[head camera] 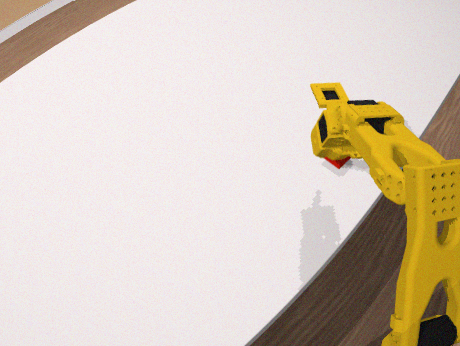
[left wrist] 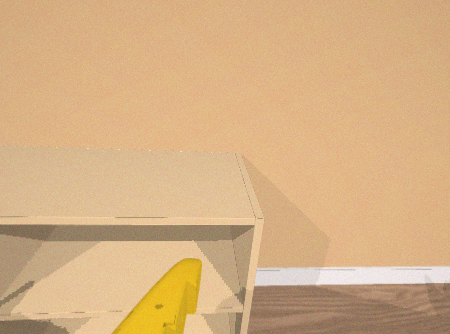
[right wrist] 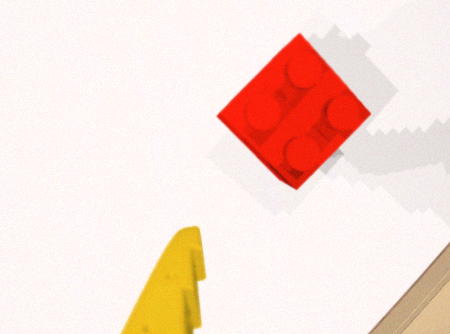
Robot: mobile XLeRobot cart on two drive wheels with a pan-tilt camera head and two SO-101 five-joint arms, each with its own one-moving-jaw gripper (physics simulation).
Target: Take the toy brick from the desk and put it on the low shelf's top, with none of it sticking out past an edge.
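Places are measured from the left arm's base along level axes (x ahead, y left, z up), in millimetres.
Pixels of known places: left hand at its tool point: (left wrist: 199, 279); right hand at its tool point: (head camera: 323, 154) (right wrist: 202, 245).
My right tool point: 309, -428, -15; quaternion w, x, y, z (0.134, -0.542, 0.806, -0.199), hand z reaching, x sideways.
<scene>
Behind a point stands the place of what it marks, as x, y, z.
The red toy brick (head camera: 338, 163) @(305, -456, -45) (right wrist: 294, 111) @(323, -467, -36) lies on the white desk (head camera: 150, 175) @(422, -223, -55) (right wrist: 90, 100) @(358, -415, -55); in the head view my right gripper covers most of it. My right gripper (head camera: 332, 142) @(309, -428, -15) (right wrist: 202, 237) @(309, -428, -15) is open, with one notched jaw in view in the right wrist view. The brick is beyond that jaw's tip, up and to the right, apart from it. The low shelf (left wrist: 120, 187) @(-684, -396, -165) shows in the left wrist view, its top bare where visible. My left gripper (left wrist: 200, 270) is open, one jaw showing in front of the shelf's open front.
The desk's curved edge runs along the lower right of the head view, with wood floor (head camera: 320, 305) @(317, -562, -776) beyond it. In the left wrist view a tan wall (left wrist: 225, 75) @(-1015, -240, 74) stands behind the shelf, with a white baseboard (left wrist: 370, 276) @(-1229, 422, -729) and wood floor to its right.
</scene>
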